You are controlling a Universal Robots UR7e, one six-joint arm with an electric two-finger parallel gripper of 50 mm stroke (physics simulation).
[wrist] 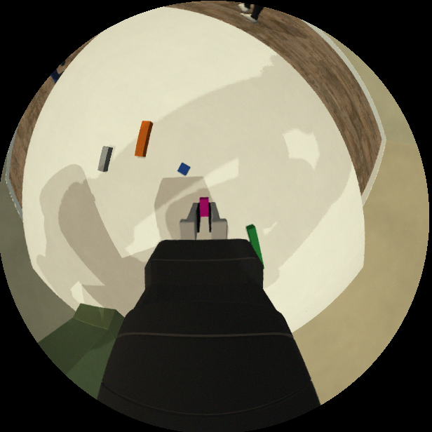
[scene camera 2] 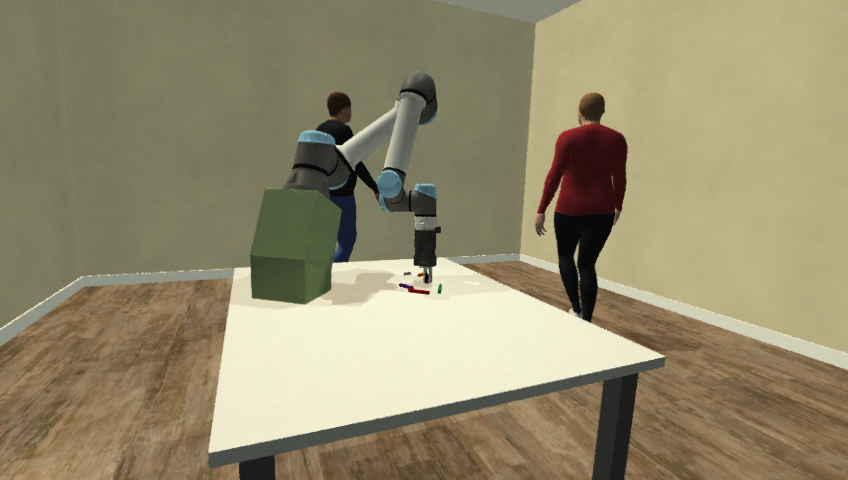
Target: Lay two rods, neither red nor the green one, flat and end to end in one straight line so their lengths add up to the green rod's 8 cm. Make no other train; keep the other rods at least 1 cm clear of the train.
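Seen in the pictures: gripper, fingertip midpoint: point(scene camera 2: 427, 282); arm's base, link origin: point(scene camera 2: 305, 199).
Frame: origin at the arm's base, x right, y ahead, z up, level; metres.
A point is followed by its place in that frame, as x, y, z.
My gripper point(scene camera 2: 427, 278) @[0.039, 0.416, -0.289] point(wrist: 204, 211) is shut on the short magenta rod point(wrist: 204, 206), low over the table; whether the rod touches the table cannot be told. A small blue rod point(wrist: 183, 169) lies ahead and slightly left of the fingers. An orange rod point(scene camera 2: 420, 274) @[-0.063, 0.423, -0.283] point(wrist: 143, 139) and a shorter grey rod point(scene camera 2: 407, 273) @[-0.093, 0.380, -0.285] point(wrist: 104, 159) lie farther left, apart from each other. The green rod point(scene camera 2: 439, 288) @[0.144, 0.418, -0.281] point(wrist: 255, 246) lies right of the gripper in the wrist view, partly hidden by its body. The purple rod point(scene camera 2: 405, 286) @[0.081, 0.319, -0.285] and red rod point(scene camera 2: 418, 291) @[0.151, 0.342, -0.284] lie close together in the scene view.
The white table point(scene camera 2: 416, 356) @[0.593, 0.187, -0.291] carries the green robot pedestal point(scene camera 2: 294, 243) @[0.149, -0.041, -0.117] point(wrist: 90, 345), left of the rods. A person in a red top point(scene camera 2: 590, 169) stands right of the table, and one in a black top point(scene camera 2: 337, 132) behind the arm.
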